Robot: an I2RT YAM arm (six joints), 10 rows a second.
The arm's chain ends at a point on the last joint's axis. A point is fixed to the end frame.
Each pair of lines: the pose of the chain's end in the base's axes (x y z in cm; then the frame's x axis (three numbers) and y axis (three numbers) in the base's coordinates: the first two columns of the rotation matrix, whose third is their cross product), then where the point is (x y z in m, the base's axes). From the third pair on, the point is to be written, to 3 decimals.
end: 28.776 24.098 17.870 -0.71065 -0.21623 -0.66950 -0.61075 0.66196 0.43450
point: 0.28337 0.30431 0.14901
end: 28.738 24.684 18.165 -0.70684 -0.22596 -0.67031 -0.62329 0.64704 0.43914
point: 0.28172 0.31025 0.15237
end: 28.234 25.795 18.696 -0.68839 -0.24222 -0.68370 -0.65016 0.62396 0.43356
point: 0.275 0.321 0.158
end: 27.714 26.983 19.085 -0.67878 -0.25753 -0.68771 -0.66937 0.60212 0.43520
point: 0.268 0.333 0.162
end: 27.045 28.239 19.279 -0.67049 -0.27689 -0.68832 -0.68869 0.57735 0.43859
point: 0.259 0.346 0.165
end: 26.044 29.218 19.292 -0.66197 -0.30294 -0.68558 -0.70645 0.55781 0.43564
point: 0.247 0.355 0.164
